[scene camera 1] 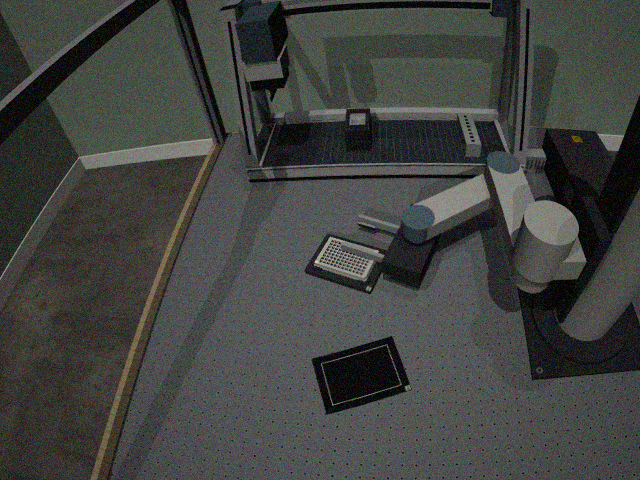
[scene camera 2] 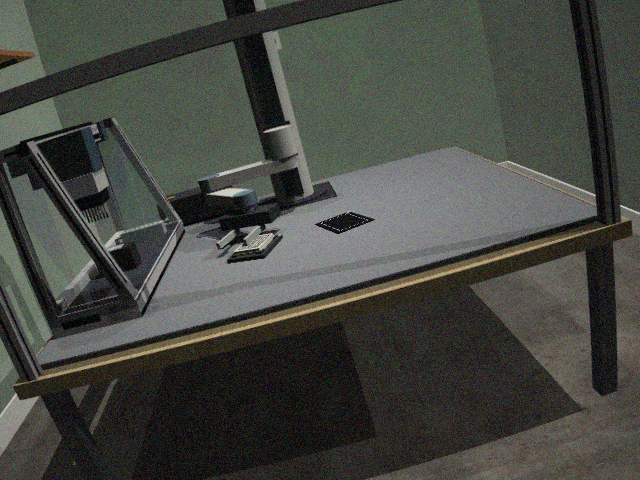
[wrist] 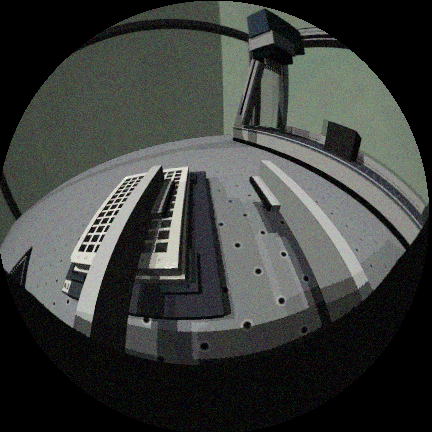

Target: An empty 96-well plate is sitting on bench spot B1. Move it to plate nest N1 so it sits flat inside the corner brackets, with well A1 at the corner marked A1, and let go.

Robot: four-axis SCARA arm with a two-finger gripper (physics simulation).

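Places are measured from the arm's base along level axes (x right, y back, z down), in centimetres.
Pixels of known places: gripper, fingertip midpoint: (scene camera 1: 350,231) (scene camera 2: 231,244) (wrist: 211,170); arm's base at its link origin: (scene camera 1: 579,316) (scene camera 2: 296,201).
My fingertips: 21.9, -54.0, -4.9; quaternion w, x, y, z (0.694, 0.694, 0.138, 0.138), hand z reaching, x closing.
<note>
For each thing: its middle in the pictures, then the offset to it from my fingertips, as dx, dy, dz. "*": a spot on its surface instead.
- white 96-well plate at the middle of its body: (wrist: 138,206) (scene camera 1: 347,258) (scene camera 2: 254,244) -6.7, -0.6, +1.7
- dark nest at the middle of its body: (wrist: 142,215) (scene camera 1: 347,261) (scene camera 2: 255,247) -6.7, -0.5, +2.7
- black pad with a white outline, surface spot: (scene camera 1: 361,374) (scene camera 2: 343,221) * -34.5, +4.1, +3.4
- dark block at a spot on its surface: (wrist: 342,141) (scene camera 1: 361,141) * +29.6, +1.9, -4.8
- pale strip with holes, surface spot: (scene camera 1: 469,135) * +30.9, +33.0, -5.8
- dark box at a spot on its surface: (scene camera 1: 578,155) * +20.4, +63.5, -7.9
The white 96-well plate (scene camera 1: 343,263) (scene camera 2: 254,245) (wrist: 107,222) rests on the dark nest (scene camera 1: 336,277) (scene camera 2: 271,249) (wrist: 210,260) and looks level. An A1 label shows at the nest's near left corner in the wrist view; the plate's own A1 mark is not readable. My gripper (scene camera 1: 352,234) (scene camera 2: 232,243) (wrist: 211,170) is shut with nothing between its widely spaced fingers. One finger passes above the plate and hides part of it; the other is beyond the plate, on the enclosure side. The bench spot, a black pad with a white outline (scene camera 1: 361,374) (scene camera 2: 344,223), bears no plate.
A framed enclosure (scene camera 1: 361,169) (scene camera 2: 155,281) stands behind the nest, with a dark block (scene camera 1: 358,135) (wrist: 342,141) and a pale strip with holes (scene camera 1: 469,135) inside. A pipetting head (scene camera 1: 261,38) (wrist: 272,37) hangs at its left. A dark box (scene camera 1: 578,155) stands near the arm's column.
</note>
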